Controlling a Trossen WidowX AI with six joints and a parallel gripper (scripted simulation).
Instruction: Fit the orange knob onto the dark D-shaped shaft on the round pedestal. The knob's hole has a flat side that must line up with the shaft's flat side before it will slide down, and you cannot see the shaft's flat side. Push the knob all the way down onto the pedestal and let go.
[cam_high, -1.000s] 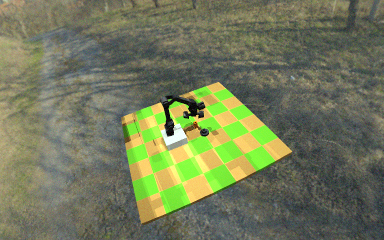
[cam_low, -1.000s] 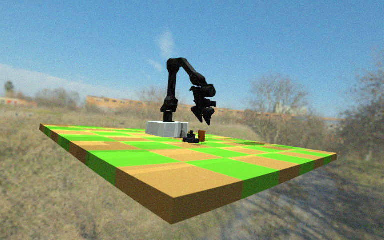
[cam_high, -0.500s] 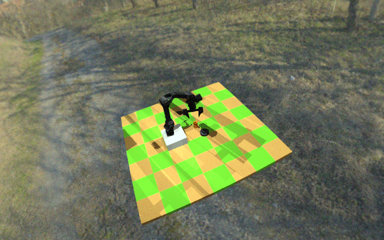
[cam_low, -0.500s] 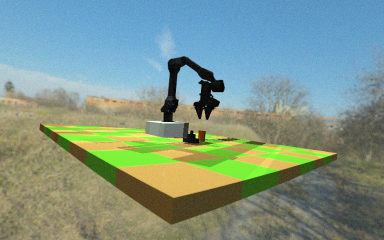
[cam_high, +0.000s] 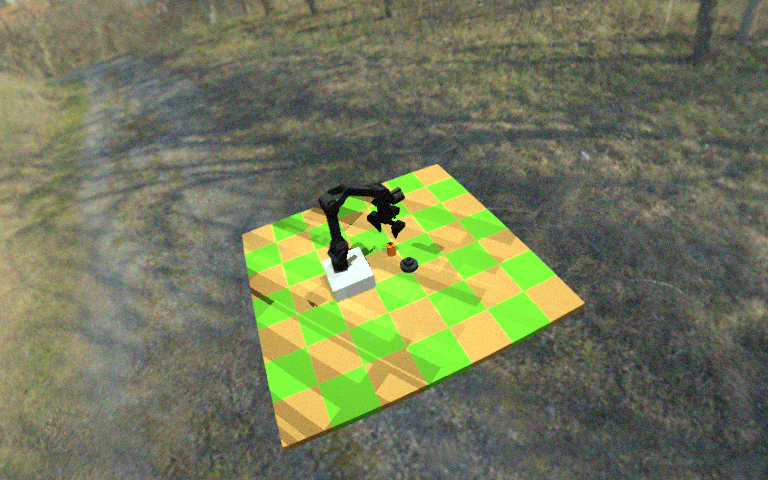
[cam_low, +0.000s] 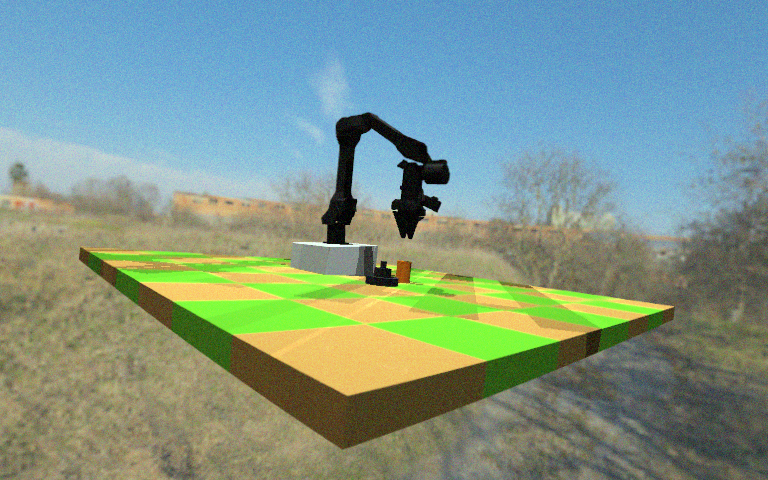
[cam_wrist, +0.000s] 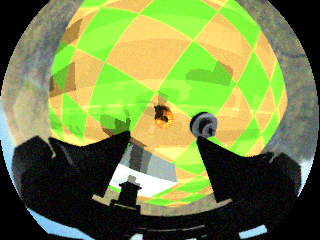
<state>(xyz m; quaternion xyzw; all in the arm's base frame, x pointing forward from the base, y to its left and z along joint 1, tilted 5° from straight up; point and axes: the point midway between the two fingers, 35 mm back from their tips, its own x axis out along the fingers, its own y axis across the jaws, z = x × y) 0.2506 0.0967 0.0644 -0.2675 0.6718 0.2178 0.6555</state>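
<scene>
The orange knob lies 90 mm below my gripper tip. Also, from my gripper tip: round dark pedestal 60 mm ahead, 110 mm to the right, 90 mm below.
</scene>
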